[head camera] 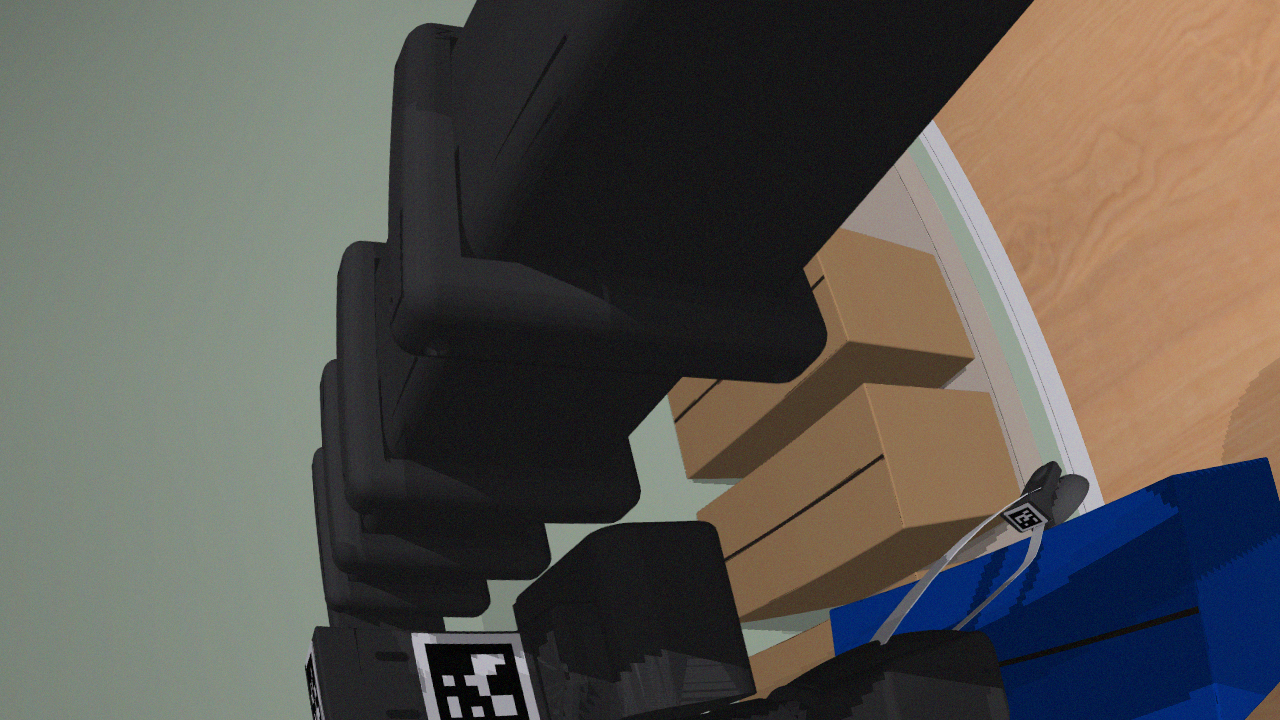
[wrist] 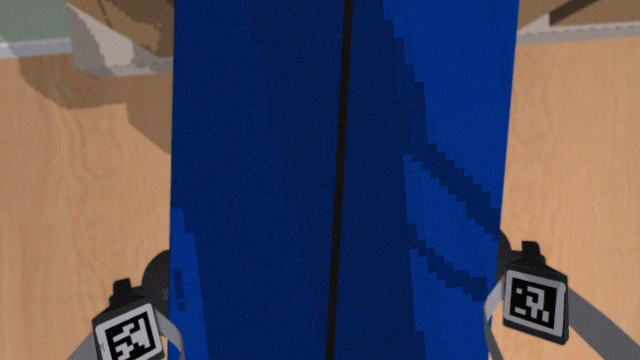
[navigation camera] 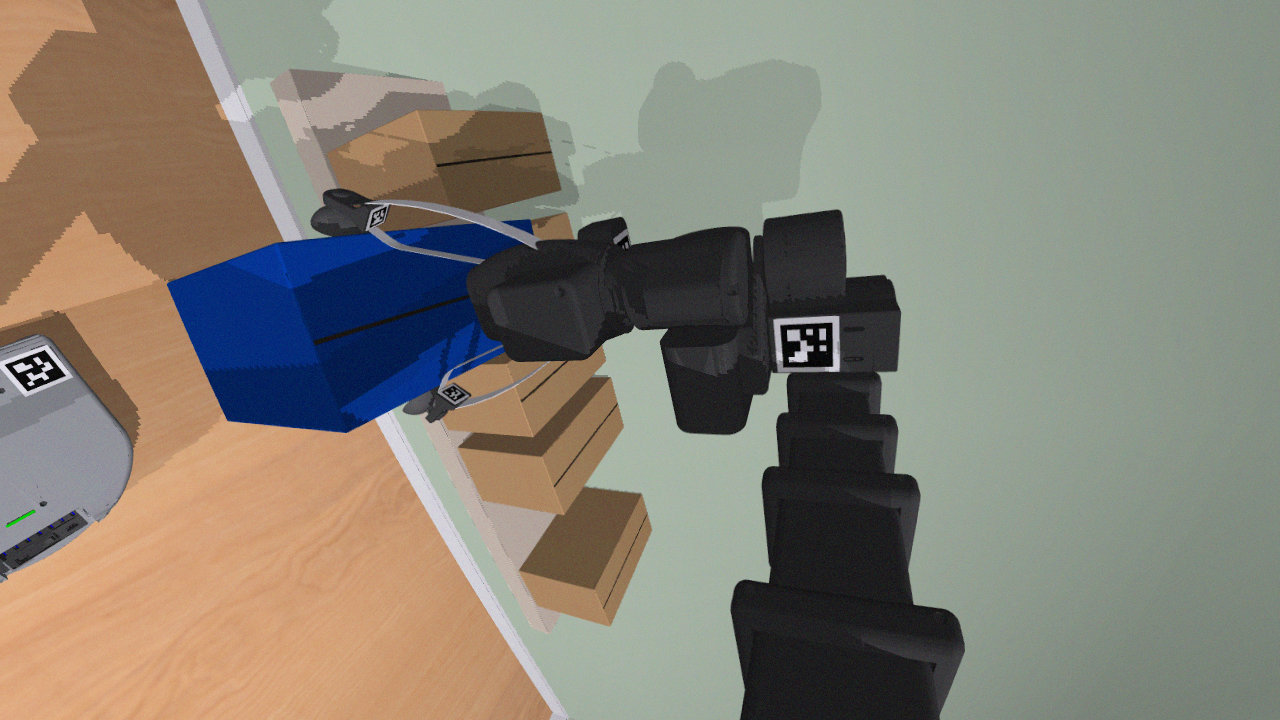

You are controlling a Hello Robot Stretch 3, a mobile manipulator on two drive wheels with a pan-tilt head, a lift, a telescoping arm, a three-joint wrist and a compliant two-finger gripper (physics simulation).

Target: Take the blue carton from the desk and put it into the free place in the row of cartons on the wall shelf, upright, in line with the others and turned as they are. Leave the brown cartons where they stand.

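Frame: origin at the robot's base, x ahead, y left, z up, level; millimetres.
Where they show: gripper, fingertip midpoint: [head camera: 1110, 625] [wrist: 327, 265] [navigation camera: 372, 318].
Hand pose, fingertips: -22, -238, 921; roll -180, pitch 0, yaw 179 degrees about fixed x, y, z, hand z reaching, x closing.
Observation:
After its pixels a point has its place, as x, y, z.
The blue carton [head camera: 1118, 582] @(-39, -201, 971) [navigation camera: 259, 358] @(-15, -161, 900) [wrist: 280, 150] @(-10, -298, 969) is in the air in front of the row, above the floor. My gripper [navigation camera: 383, 308] @(-22, -238, 921) [wrist: 327, 265] @(-22, -238, 921) is shut on it, a fingertip on each side. Its black seam runs lengthwise between the fingers in the wrist view. Brown cartons stand in a row on the wall shelf [head camera: 886, 210] @(-523, -436, 678) [navigation camera: 375, 102] @(207, -533, 678): one [navigation camera: 496, 170] @(70, -526, 857) near one end, another [navigation camera: 590, 555] @(-634, -468, 813) near the other. Bare shelf shows beside the latter; the blue carton and gripper hide part of the row. The desk does not show.
My arm [head camera: 716, 134] @(-81, -82, 1254) [navigation camera: 841, 537] @(-83, -144, 1251) runs along the wall [head camera: 179, 358] @(-424, -661, 1358) [navigation camera: 1074, 358] @(-311, -665, 1580) and covers part of the row in the head camera. A brown carton [head camera: 939, 465] @(-213, -414, 794) stands close beside the blue carton there. My base [navigation camera: 53, 465] @(-142, -70, 160) is at the navigation camera's left edge.

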